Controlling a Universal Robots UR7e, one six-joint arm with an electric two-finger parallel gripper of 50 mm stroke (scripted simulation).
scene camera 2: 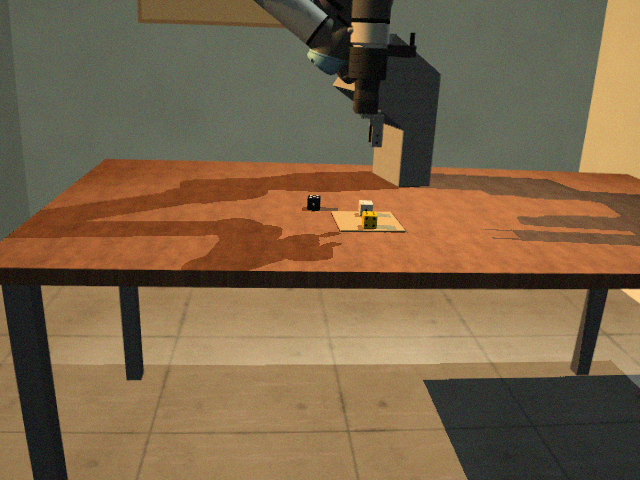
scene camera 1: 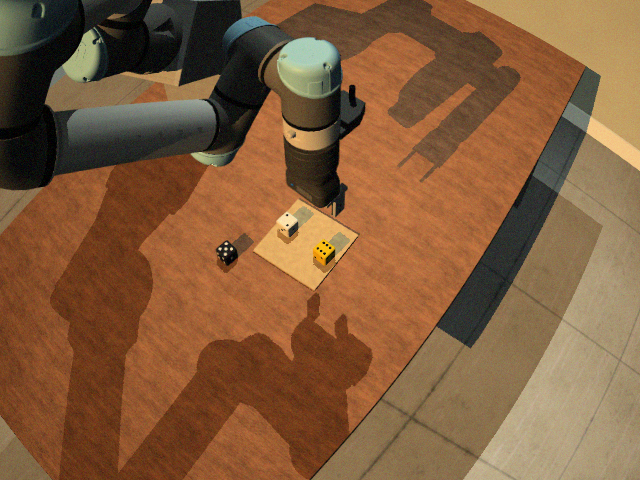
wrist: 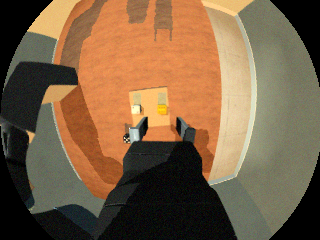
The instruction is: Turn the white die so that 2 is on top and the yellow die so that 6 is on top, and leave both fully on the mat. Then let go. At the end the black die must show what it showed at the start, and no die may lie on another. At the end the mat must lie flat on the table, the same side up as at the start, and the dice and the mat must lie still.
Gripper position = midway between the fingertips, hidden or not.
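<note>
I can see a tan mat [scene camera 1: 294,255], and it is there again in scene camera 2, the mat [scene camera 2: 347,221], and in the wrist view, the mat [wrist: 148,99]. My gripper [scene camera 1: 323,201] is visible too; scene camera 2 shows the gripper [scene camera 2: 374,144], and the wrist view gives me the gripper [wrist: 162,122].
</note>
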